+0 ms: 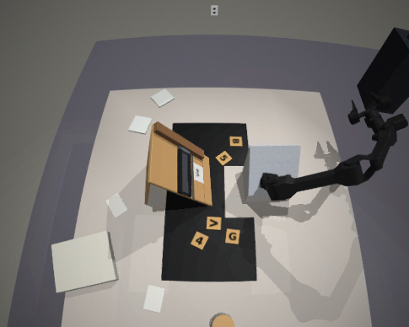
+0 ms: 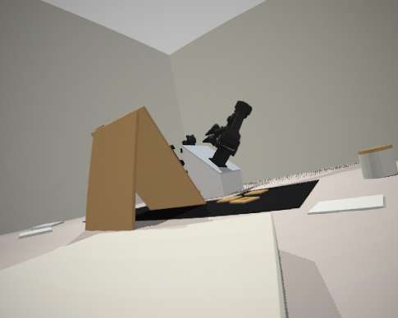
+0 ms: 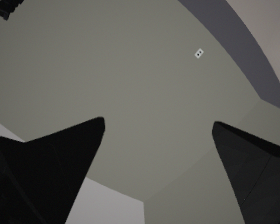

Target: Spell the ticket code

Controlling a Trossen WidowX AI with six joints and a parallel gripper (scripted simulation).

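My gripper tip is now 65 cm short of the tile marked 4, 58 cm to the right of it and 33 cm above it. From my gripper tip the other things lie so: black mat (59 cm ahead, 36 cm to the left, 34 cm below); white ticket (68 cm ahead, 31 cm to the left, 26 cm below); tile marked 5 (58 cm ahead, 19 cm to the left, 33 cm below).
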